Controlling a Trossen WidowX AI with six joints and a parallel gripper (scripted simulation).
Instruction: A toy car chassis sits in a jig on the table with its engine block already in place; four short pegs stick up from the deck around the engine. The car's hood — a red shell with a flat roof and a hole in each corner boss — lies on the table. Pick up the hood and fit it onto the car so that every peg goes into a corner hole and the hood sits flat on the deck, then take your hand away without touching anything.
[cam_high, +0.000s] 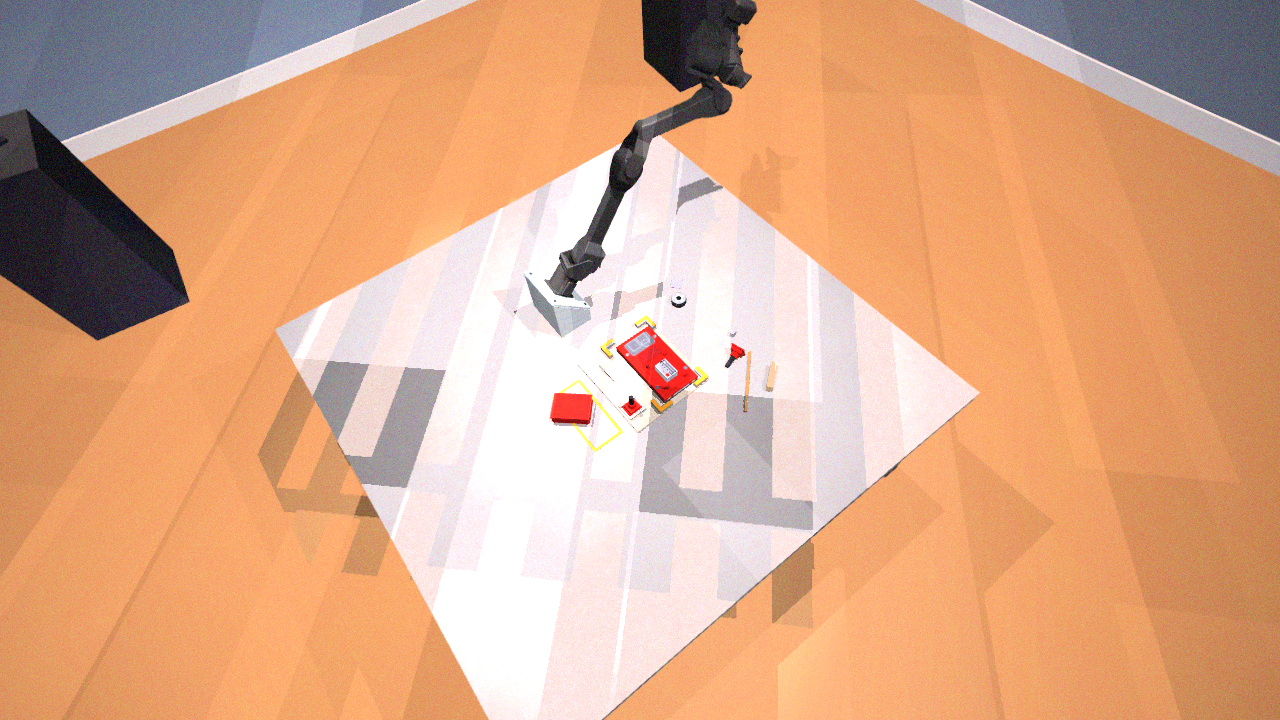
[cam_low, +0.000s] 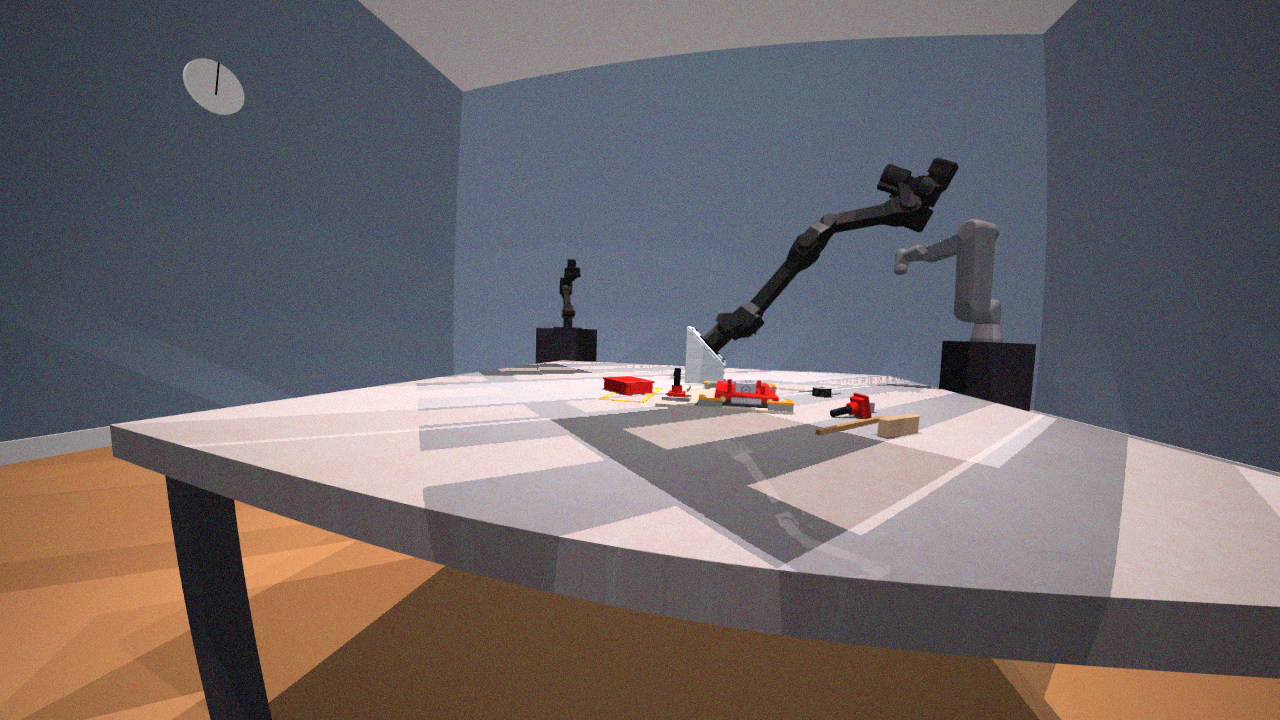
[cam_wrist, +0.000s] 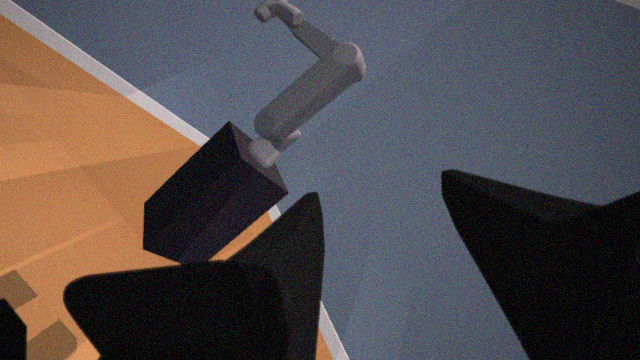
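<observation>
Right now the red hood is 46 cm ahead of my gripper tip, 74 cm to the right of it and 52 cm below it. From my gripper tip the other things lie so: thin wooden stick 63 cm ahead, 33 cm to the right, 53 cm below; small wooden block 66 cm ahead, 27 cm to the right, 52 cm below.
</observation>
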